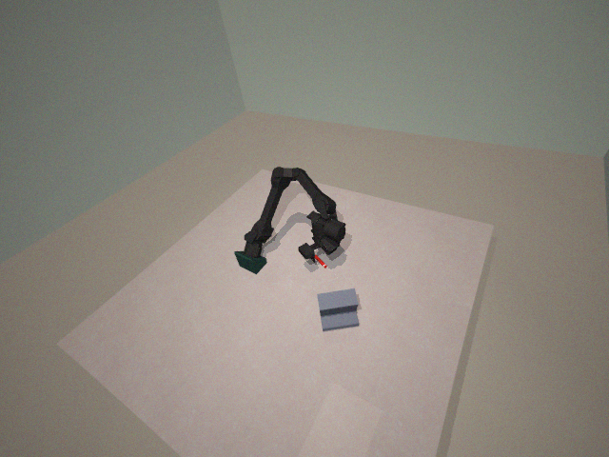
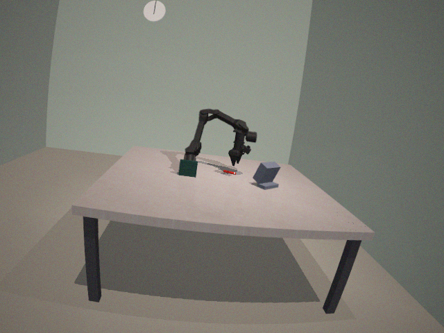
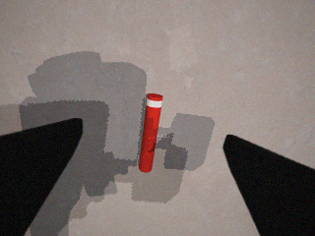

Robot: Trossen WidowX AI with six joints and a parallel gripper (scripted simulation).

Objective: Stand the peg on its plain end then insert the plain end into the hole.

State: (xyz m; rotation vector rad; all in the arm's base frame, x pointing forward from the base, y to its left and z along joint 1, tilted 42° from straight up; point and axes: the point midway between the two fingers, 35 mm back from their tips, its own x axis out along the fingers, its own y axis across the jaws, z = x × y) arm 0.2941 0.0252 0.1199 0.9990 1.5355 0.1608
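My gripper tip is now 60 mm above the red peg, 10 mm to the right of it and 10 mm past it. Also, from my gripper tip: low foot: 210 mm to the right, 160 mm ahead, 50 mm below; then grey sloped panel: 190 mm to the right, 140 mm ahead, 20 mm above.
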